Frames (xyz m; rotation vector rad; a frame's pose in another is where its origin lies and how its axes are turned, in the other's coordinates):
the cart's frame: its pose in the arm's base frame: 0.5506 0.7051 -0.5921 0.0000 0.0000 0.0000
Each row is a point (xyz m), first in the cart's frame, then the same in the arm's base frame.
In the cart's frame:
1: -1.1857 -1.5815 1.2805
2: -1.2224 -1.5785 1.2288
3: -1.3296 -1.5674 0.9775
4: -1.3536 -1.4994 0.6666
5: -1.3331 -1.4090 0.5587
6: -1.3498 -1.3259 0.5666
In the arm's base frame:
1: -0.6351 -0.8764 0.6884
2: -0.6718 -0.8734 0.6367
3: -0.7790 -0.8623 0.3854
4: -0.8030 -0.7943 0.0745
5: -0.7825 -0.7039 -0.0334
6: -0.7992 -0.6208 -0.0255

